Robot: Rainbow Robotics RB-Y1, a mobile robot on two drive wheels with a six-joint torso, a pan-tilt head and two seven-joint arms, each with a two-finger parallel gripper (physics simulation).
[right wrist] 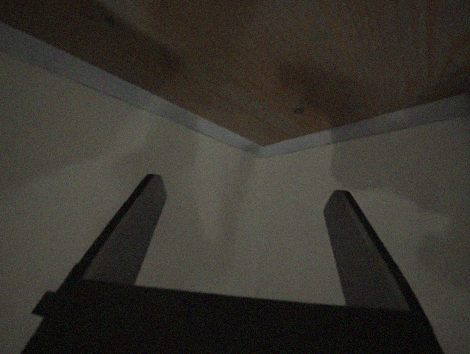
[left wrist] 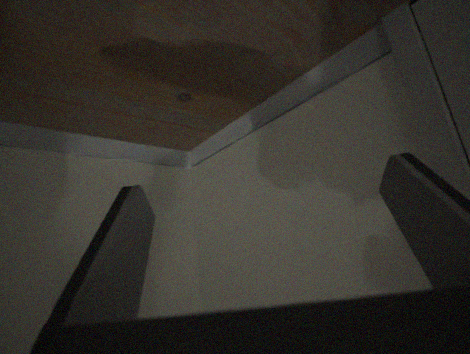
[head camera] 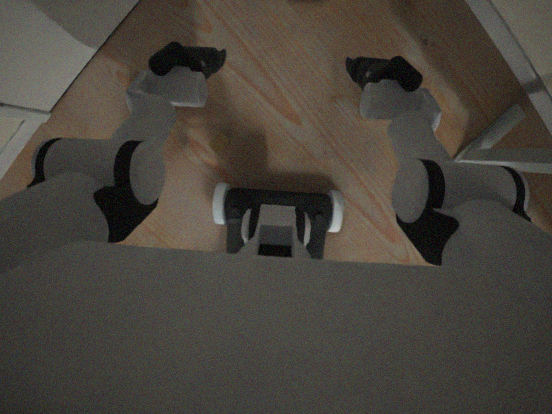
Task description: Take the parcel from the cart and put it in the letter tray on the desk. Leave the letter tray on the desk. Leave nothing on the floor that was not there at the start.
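My left gripper is open, with no object between its fingers. It is held out over the wooden floor at the upper left of the head view. My right gripper is open and empty, held out at the upper right of the head view. Both wrist views look past the fingers at a pale wall and a room corner. The parcel, the letter tray and the desk top do not show in these views. I cannot make out the cart.
A pale grey foot or leg piece stands on the floor at the right, near my right forearm. A pale panel is at the upper left. A wall with a skirting board runs along the floor's edge. My wheeled base is at lower centre.
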